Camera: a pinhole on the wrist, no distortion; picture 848 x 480 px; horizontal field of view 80.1 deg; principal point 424.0 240.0 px. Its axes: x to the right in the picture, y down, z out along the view. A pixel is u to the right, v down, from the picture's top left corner.
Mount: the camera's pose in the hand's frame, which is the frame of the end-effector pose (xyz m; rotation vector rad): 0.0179 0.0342 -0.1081 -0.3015 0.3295 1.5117
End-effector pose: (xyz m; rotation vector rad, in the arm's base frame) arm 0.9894 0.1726 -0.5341 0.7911 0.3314 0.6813
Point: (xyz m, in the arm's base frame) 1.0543 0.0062 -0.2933
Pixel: 251.0 366.3
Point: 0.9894 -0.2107 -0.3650
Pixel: outside the picture
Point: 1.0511 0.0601 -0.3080
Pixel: 285.4 327.2
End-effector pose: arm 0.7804 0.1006 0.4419 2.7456 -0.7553 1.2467
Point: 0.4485 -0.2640 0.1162
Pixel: outside the picture
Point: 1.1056 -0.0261 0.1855
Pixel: 182.6 210.2
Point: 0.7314 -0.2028 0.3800
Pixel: 741.6 195.1
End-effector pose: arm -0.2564 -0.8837 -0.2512 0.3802 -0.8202 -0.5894
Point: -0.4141 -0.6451 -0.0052
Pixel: 499.7 388.6
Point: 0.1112 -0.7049 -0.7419
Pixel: behind the camera
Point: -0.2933 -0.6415 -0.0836
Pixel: 636.1 421.3
